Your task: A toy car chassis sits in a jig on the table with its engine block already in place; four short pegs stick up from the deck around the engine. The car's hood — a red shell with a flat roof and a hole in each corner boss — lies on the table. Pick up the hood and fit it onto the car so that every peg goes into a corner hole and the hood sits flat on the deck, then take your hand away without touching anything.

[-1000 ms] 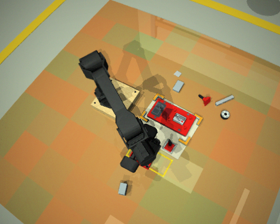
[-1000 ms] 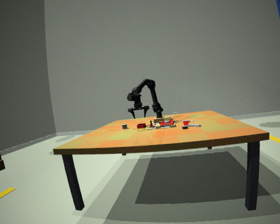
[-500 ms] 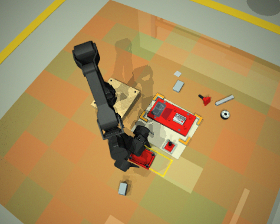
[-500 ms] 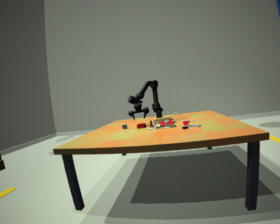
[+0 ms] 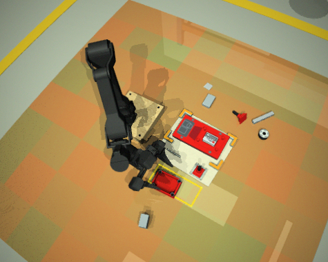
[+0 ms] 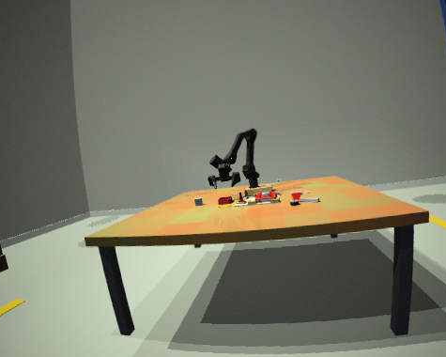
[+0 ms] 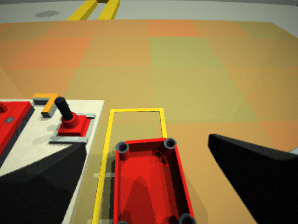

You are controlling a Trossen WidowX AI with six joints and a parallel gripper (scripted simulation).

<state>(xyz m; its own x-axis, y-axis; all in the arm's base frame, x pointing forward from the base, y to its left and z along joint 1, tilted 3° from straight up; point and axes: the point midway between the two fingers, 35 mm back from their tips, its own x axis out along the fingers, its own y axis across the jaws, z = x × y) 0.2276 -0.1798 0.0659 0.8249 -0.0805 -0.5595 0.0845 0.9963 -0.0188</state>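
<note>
Now: the red hood 80 mm below my gripper tip. From my gripper tip the other things lie so: grey engine block (230 mm to the left, 90 mm ahead, 60 mm below); silver wheel (330 mm to the left, 280 mm ahead, 80 mm below).
</note>
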